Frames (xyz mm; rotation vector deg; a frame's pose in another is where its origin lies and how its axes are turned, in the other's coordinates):
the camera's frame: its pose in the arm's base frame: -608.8 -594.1 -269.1 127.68 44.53 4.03
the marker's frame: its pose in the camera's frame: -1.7 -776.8 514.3 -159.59 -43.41 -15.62
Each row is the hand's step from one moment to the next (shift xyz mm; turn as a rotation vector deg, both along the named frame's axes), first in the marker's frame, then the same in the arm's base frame.
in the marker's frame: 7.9 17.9 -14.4 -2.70 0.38 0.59
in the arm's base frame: 7.3 7.9 -21.8 -2.73 0.46 0.31
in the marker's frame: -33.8 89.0 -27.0 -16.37 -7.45 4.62
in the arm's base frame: -38.0 58.4 -70.3 -16.05 -4.87 7.97
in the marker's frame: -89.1 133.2 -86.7 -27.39 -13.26 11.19
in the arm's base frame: -93.9 60.2 -144.1 -26.92 -6.96 16.68
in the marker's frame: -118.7 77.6 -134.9 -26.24 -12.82 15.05
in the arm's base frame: -118.8 -14.4 -154.9 -25.91 -4.46 19.70
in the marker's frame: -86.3 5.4 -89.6 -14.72 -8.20 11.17
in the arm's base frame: -83.7 -48.9 -78.2 -14.56 -1.89 13.89
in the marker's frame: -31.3 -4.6 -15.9 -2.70 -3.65 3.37
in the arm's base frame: -30.5 -14.4 -10.8 -2.59 -1.45 4.81
